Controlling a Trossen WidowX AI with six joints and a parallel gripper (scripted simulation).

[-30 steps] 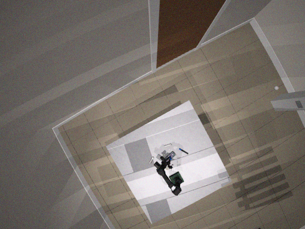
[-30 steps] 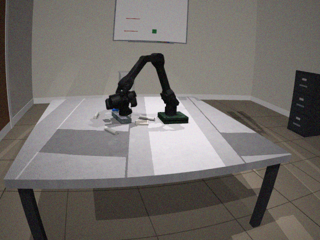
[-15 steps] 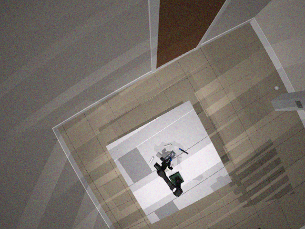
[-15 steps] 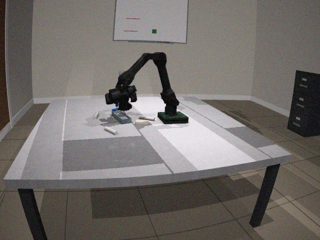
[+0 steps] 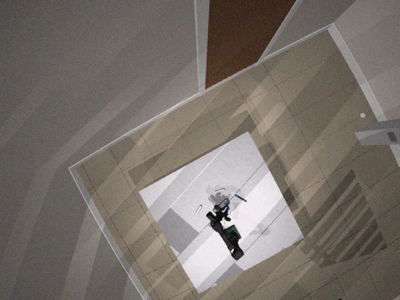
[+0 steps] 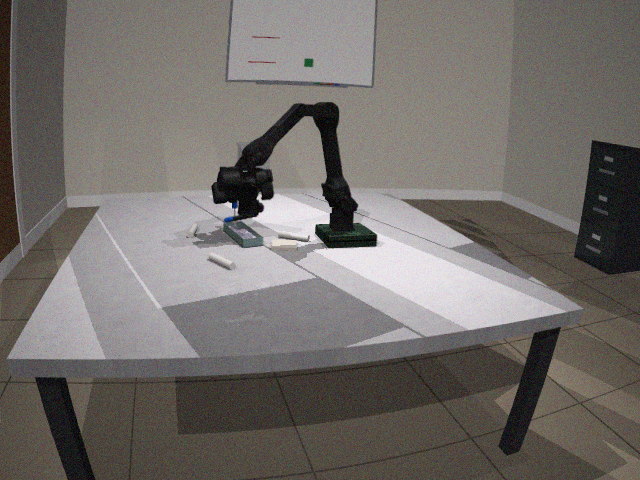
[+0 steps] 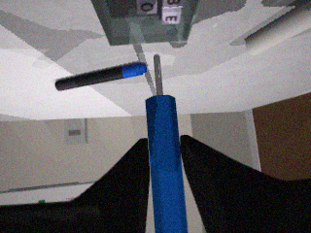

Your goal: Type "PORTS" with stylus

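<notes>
Right now my gripper tip is 15 cm to the right of the cream box, 14 cm past it and 10 cm above it. Round my gripper tip: black pen: 14 cm to the right, 10 cm below, 1 cm behind; blue stylus: 1 cm below.
</notes>
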